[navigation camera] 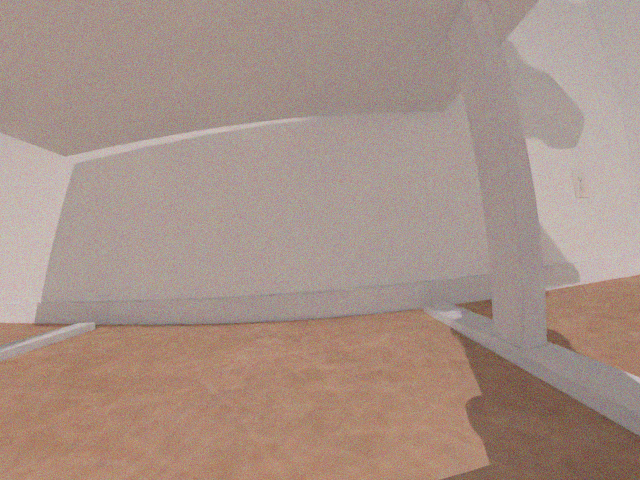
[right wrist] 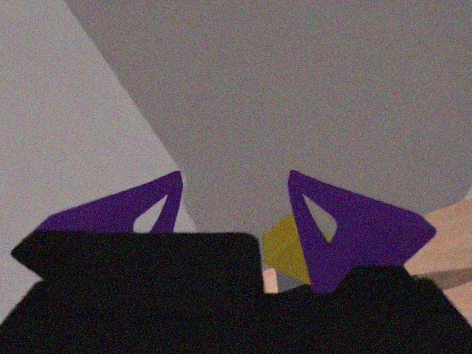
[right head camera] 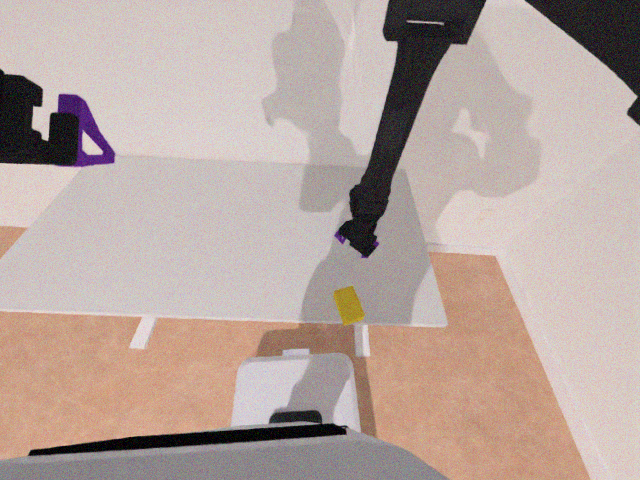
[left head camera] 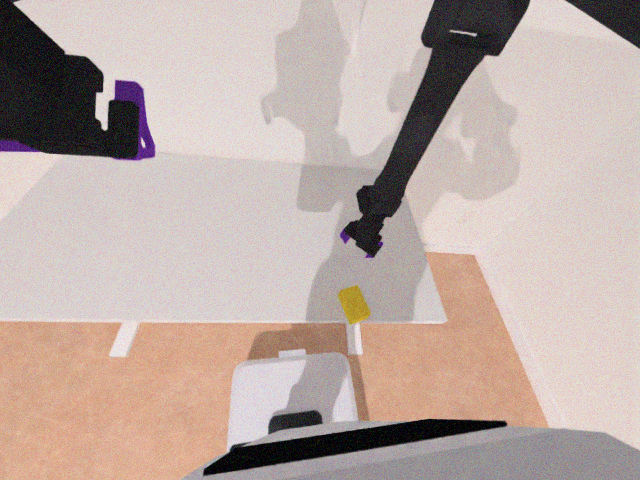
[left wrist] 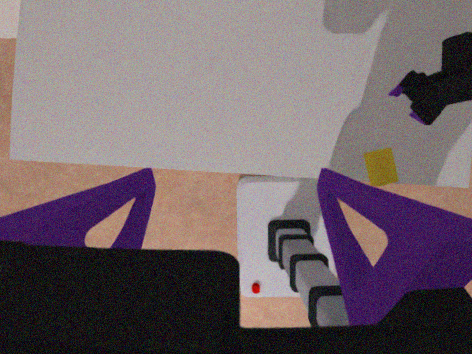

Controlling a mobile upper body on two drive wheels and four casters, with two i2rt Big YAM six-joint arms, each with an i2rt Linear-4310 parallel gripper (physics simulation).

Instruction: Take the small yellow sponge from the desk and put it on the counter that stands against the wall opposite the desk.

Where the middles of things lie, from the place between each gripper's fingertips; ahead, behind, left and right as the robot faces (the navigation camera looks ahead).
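The yellow sponge (left head camera: 354, 305) is 5 cm below my right hand, and it's also 3 cm to the left of that hand and 18 cm behind it.
As for my left gripper, I can see that it's 55 cm above the sponge and 41 cm to the left of it.
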